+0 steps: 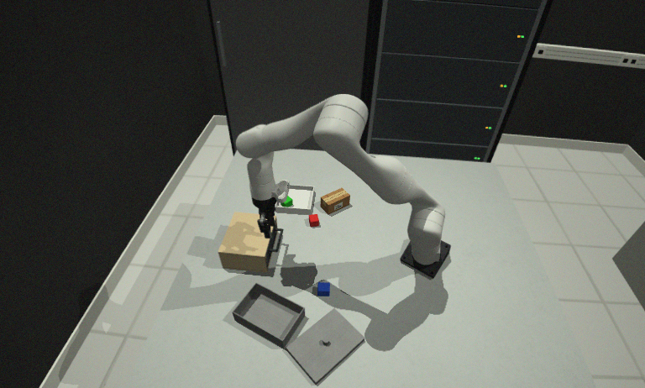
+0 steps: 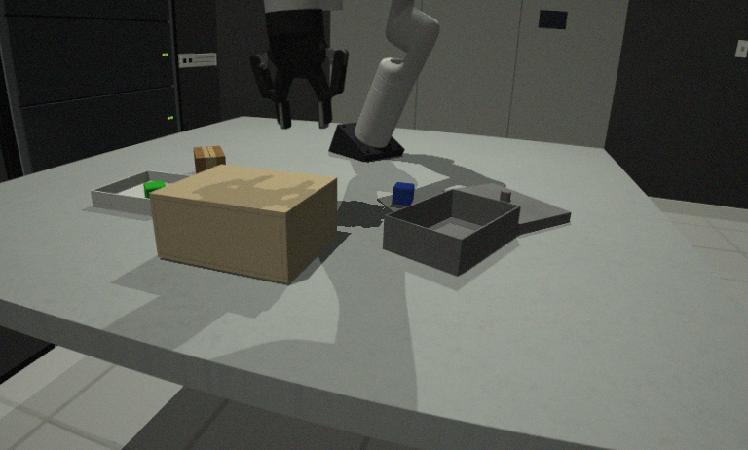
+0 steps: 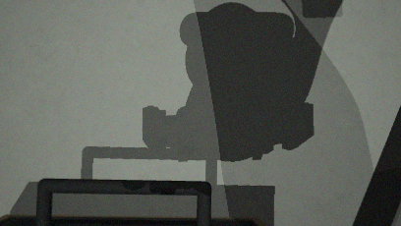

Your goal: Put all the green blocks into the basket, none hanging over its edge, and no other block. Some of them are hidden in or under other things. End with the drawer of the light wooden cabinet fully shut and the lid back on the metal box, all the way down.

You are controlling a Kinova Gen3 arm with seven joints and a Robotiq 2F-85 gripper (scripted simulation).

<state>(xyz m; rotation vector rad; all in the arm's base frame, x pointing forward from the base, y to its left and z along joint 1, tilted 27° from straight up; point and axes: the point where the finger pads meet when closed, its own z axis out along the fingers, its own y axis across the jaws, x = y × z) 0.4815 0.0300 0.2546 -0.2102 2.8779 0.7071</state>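
Now: hand 250 mm past the lid, 250 mm to the right of it and 160 mm above it. From my hand the other things lie so: light wooden cabinet: 90 mm ahead, 30 mm to the right, 130 mm below; then cabinet drawer: 70 mm ahead, 30 mm to the right, 130 mm below; then red block: 90 mm behind, 210 mm to the right, 150 mm below.
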